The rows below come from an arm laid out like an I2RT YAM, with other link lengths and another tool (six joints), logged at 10 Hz.
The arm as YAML. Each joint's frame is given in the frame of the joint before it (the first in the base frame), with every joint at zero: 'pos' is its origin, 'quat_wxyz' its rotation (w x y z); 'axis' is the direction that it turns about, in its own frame. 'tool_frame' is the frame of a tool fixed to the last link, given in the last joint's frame.
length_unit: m
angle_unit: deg
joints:
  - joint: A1
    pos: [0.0, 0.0, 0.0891]
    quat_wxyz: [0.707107, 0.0, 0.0, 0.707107]
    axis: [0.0, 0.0, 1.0]
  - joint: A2
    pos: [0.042, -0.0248, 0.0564]
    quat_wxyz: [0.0, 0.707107, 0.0, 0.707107]
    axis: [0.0, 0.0, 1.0]
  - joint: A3
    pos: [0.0, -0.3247, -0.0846]
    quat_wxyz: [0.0, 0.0, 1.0, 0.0]
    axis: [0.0, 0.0, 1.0]
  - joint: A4
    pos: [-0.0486, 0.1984, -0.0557]
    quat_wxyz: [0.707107, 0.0, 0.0, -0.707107]
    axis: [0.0, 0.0, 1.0]
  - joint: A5
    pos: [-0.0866, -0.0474, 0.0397]
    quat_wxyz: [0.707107, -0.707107, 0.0, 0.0]
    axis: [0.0, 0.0, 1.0]
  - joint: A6
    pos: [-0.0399, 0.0, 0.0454]
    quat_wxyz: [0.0, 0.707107, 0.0, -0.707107]
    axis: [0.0, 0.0, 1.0]
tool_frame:
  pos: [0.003, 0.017, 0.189]
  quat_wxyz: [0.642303, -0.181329, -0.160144, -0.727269]
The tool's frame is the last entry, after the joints.
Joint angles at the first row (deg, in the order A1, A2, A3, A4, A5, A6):
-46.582 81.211 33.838 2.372 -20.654 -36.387
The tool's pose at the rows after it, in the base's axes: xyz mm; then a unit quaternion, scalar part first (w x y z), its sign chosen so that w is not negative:
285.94 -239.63 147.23 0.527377 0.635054 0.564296 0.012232
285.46 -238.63 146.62 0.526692 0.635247 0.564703 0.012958
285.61 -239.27 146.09 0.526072 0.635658 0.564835 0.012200
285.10 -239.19 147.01 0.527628 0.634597 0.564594 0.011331
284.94 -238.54 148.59 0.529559 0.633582 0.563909 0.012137
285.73 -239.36 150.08 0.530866 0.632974 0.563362 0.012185
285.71 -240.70 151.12 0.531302 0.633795 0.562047 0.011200
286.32 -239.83 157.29 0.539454 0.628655 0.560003 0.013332
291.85 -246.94 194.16 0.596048 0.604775 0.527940 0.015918
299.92 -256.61 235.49 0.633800 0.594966 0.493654 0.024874
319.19 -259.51 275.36 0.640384 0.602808 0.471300 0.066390
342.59 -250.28 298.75 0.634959 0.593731 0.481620 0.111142
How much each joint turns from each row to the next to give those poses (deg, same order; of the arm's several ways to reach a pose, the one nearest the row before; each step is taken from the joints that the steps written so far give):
-0.001 -0.001 0.000 -0.175 -0.001 -0.001
0.001 -0.086 -0.174 -0.002 -0.087 0.001
0.000 0.175 0.085 0.004 0.087 0.001
0.001 -0.262 -0.087 0.000 0.089 -0.088
-0.001 -0.353 -0.089 0.000 -0.088 -0.001
0.002 -0.002 0.264 -0.088 0.000 0.002
-0.091 0.002 0.264 -0.178 0.087 0.086
0.002 -0.964 -0.086 0.175 -0.261 -0.174
-0.001 -3.859 -1.665 6.039 0.173 0.959
-0.088 -2.205 2.619 1.611 -0.086 2.459
0.087 0.606 7.461 -3.667 -3.242 4.561
0.963 2.101 6.512 -3.875 -4.486 1.249

